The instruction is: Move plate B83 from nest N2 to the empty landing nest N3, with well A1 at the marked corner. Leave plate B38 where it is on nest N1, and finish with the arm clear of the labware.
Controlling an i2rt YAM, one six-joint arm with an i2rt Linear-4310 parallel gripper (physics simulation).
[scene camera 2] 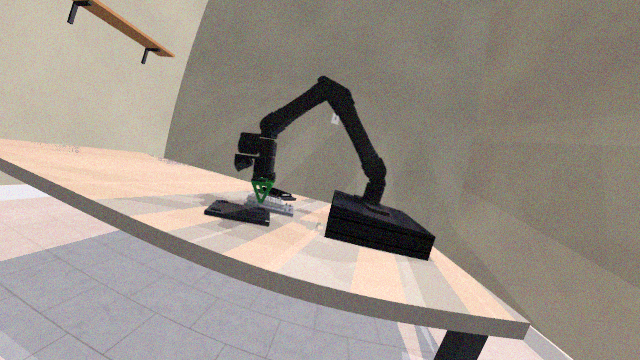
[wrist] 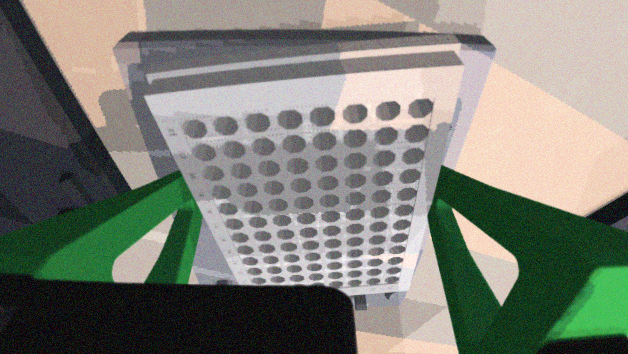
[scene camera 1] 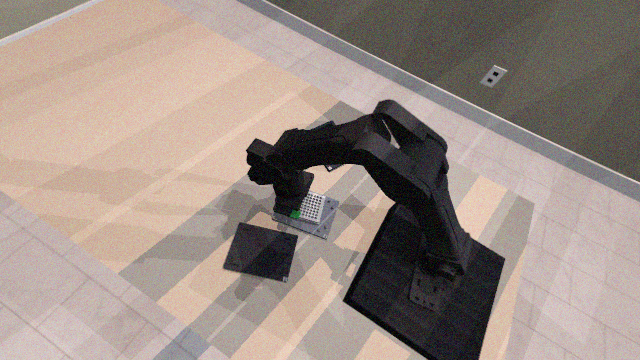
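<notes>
A white well plate (scene camera 1: 313, 207) (scene camera 2: 272, 198) (wrist: 327, 172) is at the light grey nest (scene camera 1: 327, 220) (scene camera 2: 285, 209) (wrist: 472, 75), turned slightly against the nest's outline. Whether it rests in the nest or hangs slightly above it is unclear. My gripper (scene camera 1: 296, 214) (scene camera 2: 261, 199) (wrist: 314, 177) is shut on this plate, with a green finger against each long side. A dark nest (scene camera 1: 260, 252) (scene camera 2: 237, 212) lies at the front and shows no white plate on it. Another dark nest (scene camera 1: 331, 167) (scene camera 2: 282, 194) is largely hidden behind the arm. Nest and plate labels are too small to read.
The arm's black base (scene camera 1: 375, 295) (scene camera 2: 380, 235) stands to the right of the nests. The arm arches over the back nest. A dark panel (wrist: 40, 100) lies close to the left of the grey nest in the wrist view. A wall shelf (scene camera 2: 125, 27) is high at the left.
</notes>
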